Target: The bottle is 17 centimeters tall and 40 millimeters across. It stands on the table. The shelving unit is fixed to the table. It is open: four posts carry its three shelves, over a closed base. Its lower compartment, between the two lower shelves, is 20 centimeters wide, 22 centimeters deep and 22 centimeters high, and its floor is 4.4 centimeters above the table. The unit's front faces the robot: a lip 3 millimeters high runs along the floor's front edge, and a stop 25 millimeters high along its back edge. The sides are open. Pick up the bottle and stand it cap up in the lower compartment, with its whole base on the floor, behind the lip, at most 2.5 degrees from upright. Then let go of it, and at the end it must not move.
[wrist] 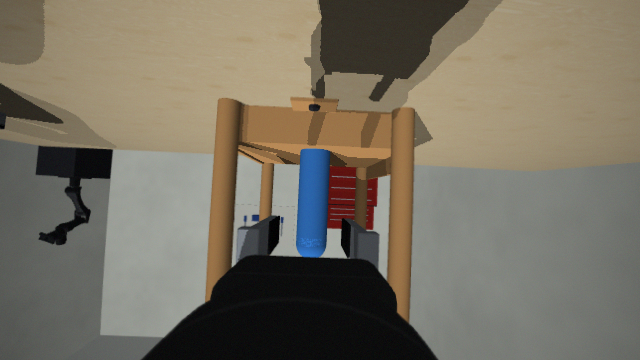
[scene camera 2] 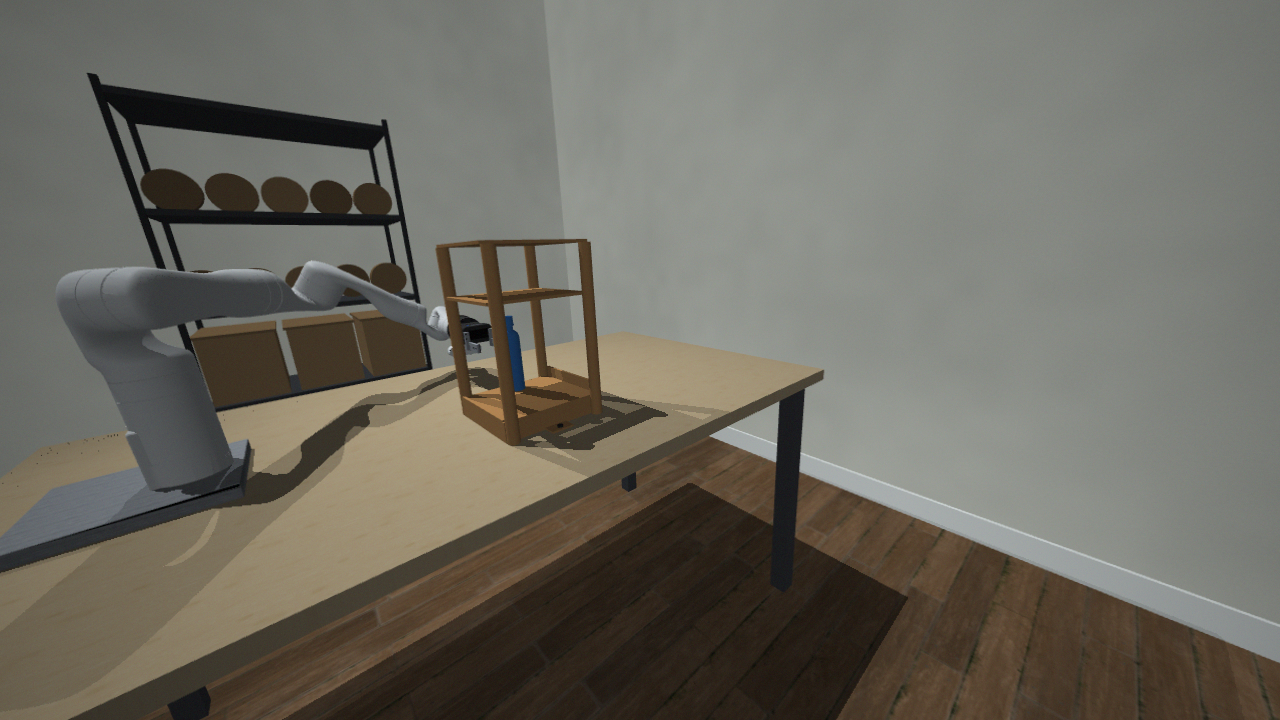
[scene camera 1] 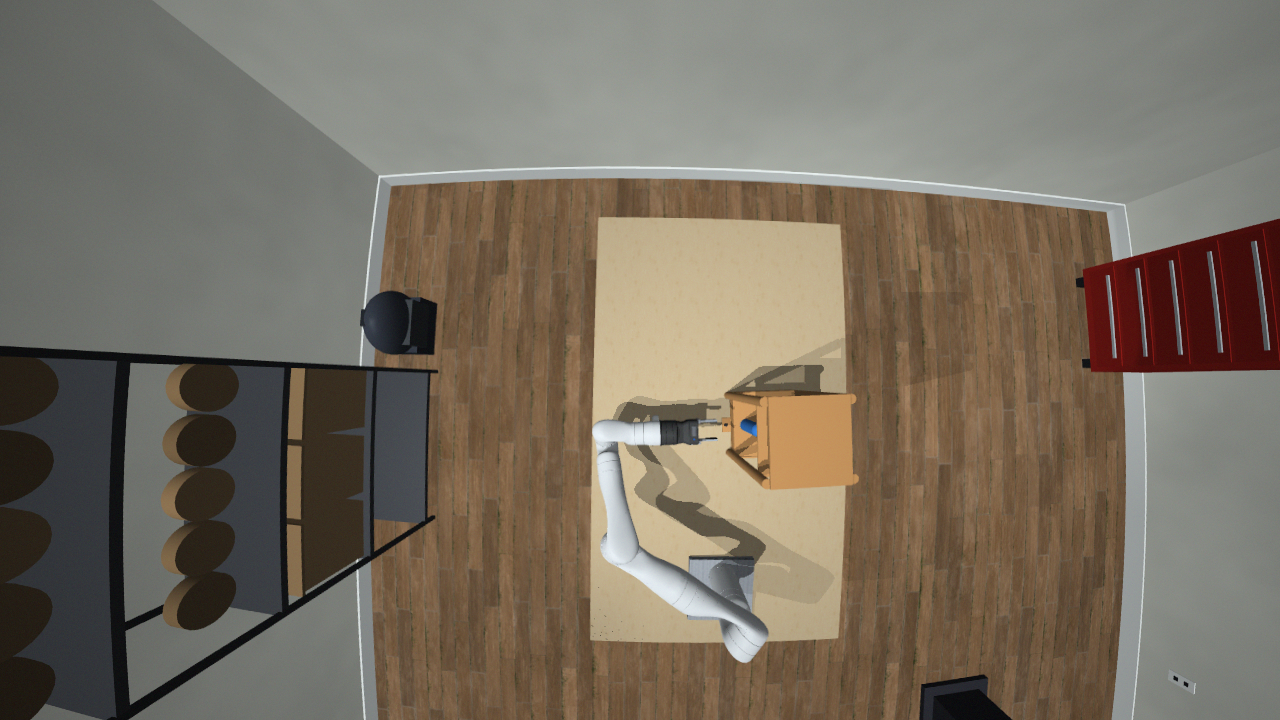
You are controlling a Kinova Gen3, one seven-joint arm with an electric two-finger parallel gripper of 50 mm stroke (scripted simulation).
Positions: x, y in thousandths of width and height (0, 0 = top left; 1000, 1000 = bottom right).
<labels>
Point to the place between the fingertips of my gripper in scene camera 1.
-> At 560, 597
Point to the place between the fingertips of my gripper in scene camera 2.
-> At 383, 481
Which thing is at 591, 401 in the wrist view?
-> A wooden shelving unit.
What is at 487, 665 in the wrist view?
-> A blue bottle.
</labels>
